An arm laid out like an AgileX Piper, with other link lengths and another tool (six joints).
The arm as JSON. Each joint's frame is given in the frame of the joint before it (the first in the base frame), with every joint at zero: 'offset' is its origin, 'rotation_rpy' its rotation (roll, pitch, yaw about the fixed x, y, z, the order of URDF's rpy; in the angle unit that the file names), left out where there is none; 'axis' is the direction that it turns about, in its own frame. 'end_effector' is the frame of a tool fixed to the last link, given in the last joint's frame.
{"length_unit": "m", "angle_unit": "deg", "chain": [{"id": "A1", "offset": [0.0, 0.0, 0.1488], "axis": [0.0, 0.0, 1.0]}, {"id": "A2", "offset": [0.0, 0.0, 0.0], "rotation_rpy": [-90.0, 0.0, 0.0], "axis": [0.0, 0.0, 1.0]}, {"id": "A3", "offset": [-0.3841, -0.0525, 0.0], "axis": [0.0, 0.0, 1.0]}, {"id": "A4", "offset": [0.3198, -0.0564, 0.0], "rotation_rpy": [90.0, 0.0, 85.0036], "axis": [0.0, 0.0, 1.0]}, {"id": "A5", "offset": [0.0, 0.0, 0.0], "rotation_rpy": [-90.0, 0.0, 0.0], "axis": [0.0, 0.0, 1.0]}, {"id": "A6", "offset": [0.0, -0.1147, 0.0], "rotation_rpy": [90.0, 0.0, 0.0], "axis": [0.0, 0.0, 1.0]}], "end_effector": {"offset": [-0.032, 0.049, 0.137], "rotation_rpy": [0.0, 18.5, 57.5]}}
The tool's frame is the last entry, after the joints.
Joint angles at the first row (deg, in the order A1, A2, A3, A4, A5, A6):
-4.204 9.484 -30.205 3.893 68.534 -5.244
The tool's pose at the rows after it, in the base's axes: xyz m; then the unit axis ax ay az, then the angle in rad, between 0 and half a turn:
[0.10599, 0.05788, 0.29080, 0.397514, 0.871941, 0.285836, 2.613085]
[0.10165, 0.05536, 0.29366, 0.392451, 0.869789, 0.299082, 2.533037]
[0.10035, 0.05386, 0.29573, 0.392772, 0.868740, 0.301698, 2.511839]
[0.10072, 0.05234, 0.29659, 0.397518, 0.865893, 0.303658, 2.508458]
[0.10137, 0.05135, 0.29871, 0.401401, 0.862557, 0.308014, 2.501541]
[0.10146, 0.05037, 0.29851, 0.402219, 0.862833, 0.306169, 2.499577]
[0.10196, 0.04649, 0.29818, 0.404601, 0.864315, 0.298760, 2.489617]
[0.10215, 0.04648, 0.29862, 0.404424, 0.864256, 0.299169, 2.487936]
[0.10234, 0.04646, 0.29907, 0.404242, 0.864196, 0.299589, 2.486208]
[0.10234, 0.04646, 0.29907, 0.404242, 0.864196, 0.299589, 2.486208]
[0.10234, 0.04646, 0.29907, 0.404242, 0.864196, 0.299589, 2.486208]
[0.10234, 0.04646, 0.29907, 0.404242, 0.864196, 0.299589, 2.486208]
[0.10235, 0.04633, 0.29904, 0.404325, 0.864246, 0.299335, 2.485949]
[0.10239, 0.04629, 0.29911, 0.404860, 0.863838, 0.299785, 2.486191]
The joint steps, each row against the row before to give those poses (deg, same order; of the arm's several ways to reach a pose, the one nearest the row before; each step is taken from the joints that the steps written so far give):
-0.002 -5.172 0.614 -0.277 -1.115 0.226
0.001 -4.243 1.387 -0.658 -1.964 0.205
0.001 -0.939 0.097 -0.383 -0.368 0.236
0.002 -0.088 -0.001 -0.300 -0.108 0.711
0.000 -0.137 0.000 -0.143 -0.366 0.716
-0.003 0.000 0.000 -0.257 0.000 0.025
0.003 0.001 0.000 -1.028 -0.124 0.002
-0.003 0.000 0.000 0.003 -0.107 -0.003
0.001 0.000 0.000 -0.001 -0.110 0.001
0.000 0.000 0.000 0.000 0.000 0.000
0.000 0.000 0.000 0.000 0.000 0.000
0.000 0.000 0.000 0.000 0.000 0.000
0.002 -0.001 0.000 -0.035 -0.001 0.002
-0.004 0.001 0.000 0.003 0.000 0.086

